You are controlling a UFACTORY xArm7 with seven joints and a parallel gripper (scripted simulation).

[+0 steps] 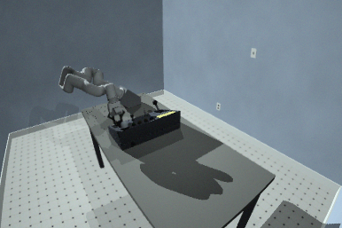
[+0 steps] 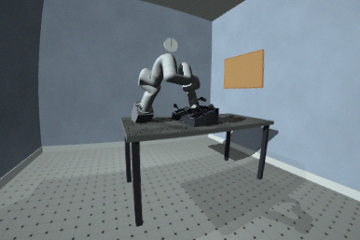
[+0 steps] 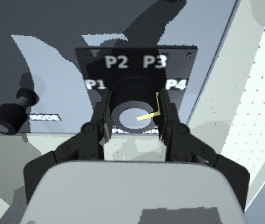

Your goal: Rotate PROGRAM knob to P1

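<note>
Right now my hand is 120 mm to the right of the mode knob and 10 mm short of it. Round my hand: check switch (240 mm to the left, 30 mm ahead, 10 mm below); then dark console (170 mm to the left, 50 mm ahead, 30 mm below); then lever (360 mm to the left, 20 mm ahead, 10 mm above).
</note>
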